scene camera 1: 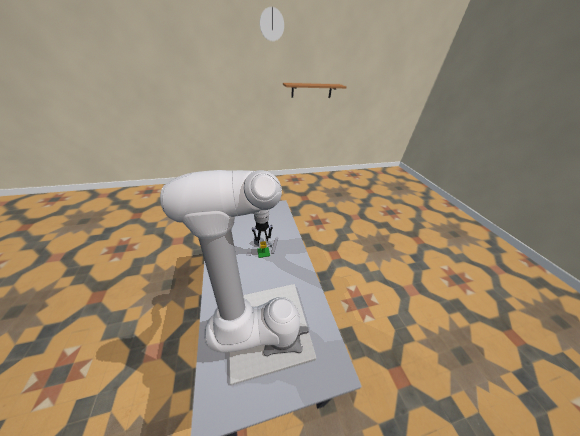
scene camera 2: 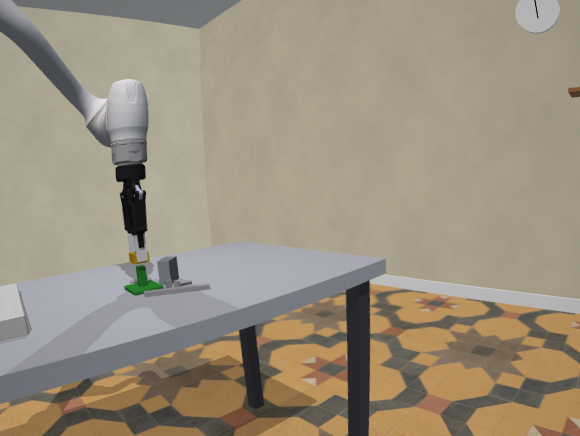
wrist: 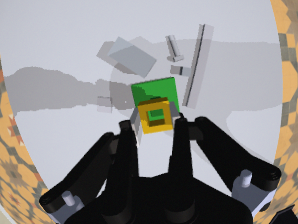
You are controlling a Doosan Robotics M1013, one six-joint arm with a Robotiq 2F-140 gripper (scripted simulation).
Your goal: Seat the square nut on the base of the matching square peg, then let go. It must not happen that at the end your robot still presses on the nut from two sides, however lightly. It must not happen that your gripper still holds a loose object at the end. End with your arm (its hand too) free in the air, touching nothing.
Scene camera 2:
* my gripper: 139,259
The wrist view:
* my gripper: 155,113
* grey block: 122,51
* grey bar: 207,31
